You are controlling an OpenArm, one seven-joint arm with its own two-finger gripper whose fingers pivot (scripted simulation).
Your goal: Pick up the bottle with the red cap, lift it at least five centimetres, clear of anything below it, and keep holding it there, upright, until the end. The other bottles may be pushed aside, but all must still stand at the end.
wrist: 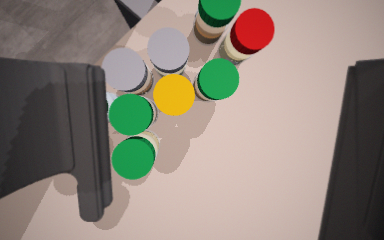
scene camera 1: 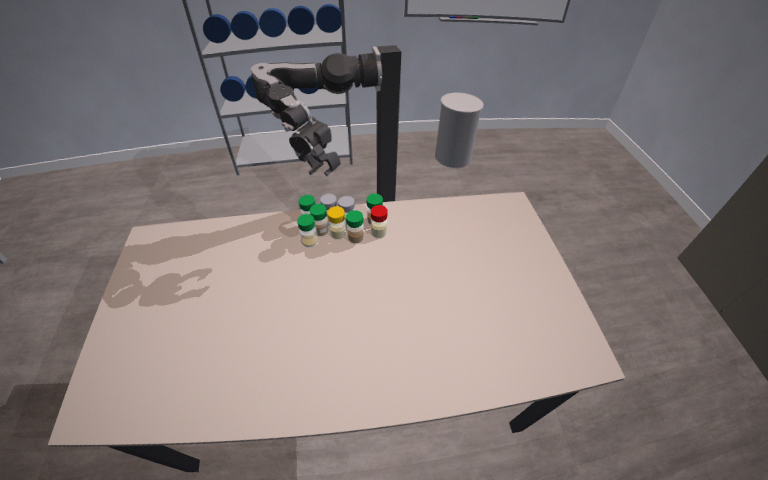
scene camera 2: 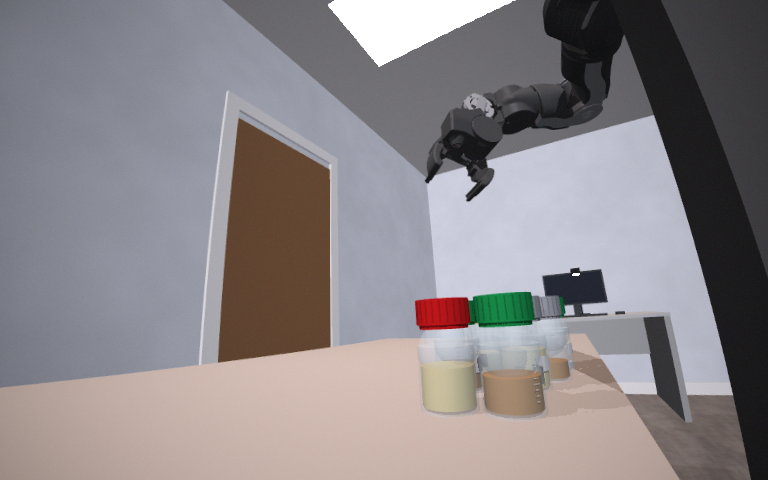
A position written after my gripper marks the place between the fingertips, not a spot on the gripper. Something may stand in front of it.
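Observation:
Visible in scene camera 2: my gripper (scene camera 2: 453, 184), a green-capped bottle (scene camera 2: 512, 378) and a black post (scene camera 2: 697, 70). Scene camera 1 shows my gripper (scene camera 1: 325, 170) and the black post (scene camera 1: 388, 98). The wrist view contains my gripper (wrist: 200, 153), a green-capped bottle (wrist: 130, 114) and a green-capped bottle (wrist: 218, 79).

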